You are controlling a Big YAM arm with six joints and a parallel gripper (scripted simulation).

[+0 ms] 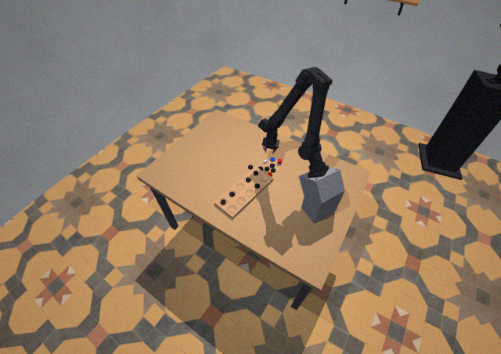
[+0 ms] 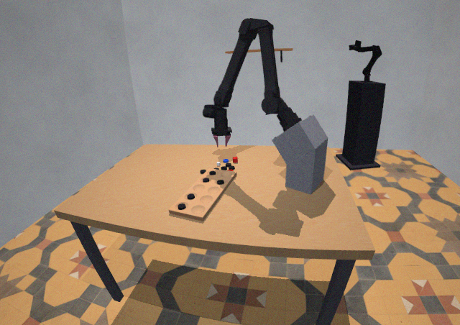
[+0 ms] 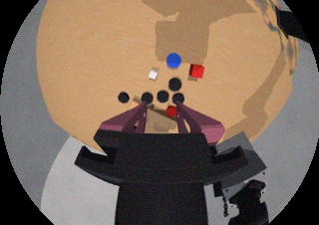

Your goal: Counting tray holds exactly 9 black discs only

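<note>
The small white piece lies 11 cm below my hand, 3 cm ahead of it and 1 cm to the right of it. The rest, counted from my hand: red disc 11 cm below, 9 cm to the left, 4 cm behind; then blue disc 11 cm below, 5 cm to the right, 1 cm behind; then red cube 11 cm below, 7 cm behind, 4 cm to the right.
</note>
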